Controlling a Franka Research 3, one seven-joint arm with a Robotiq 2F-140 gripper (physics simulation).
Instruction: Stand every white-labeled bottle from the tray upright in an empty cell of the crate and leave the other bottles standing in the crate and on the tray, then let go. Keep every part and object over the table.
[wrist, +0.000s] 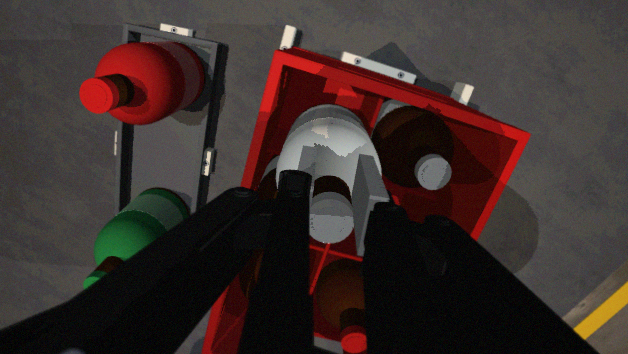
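My gripper (334, 173) is shut on the neck of a white bottle (327, 137) with a grey-white cap. The bottle is upright over the upper left part of the red crate (500, 131); its base is hidden, so its height over the crate floor cannot be told. In the crate, a brown bottle with a white cap (412, 145) stands at the upper right. A brown bottle with a red cap (342, 295) stands lower down. Another dark bottle shows partly at the left, behind the finger. The grey tray (212, 105) at the left holds a red bottle (150, 82) and a green bottle (127, 240).
The crate has thin red dividers (320, 270) and a white plate (377, 67) on its top outer side, with white posts at the corners. The tray stands left of the crate with a narrow gap. A yellow line (602, 310) runs at the lower right.
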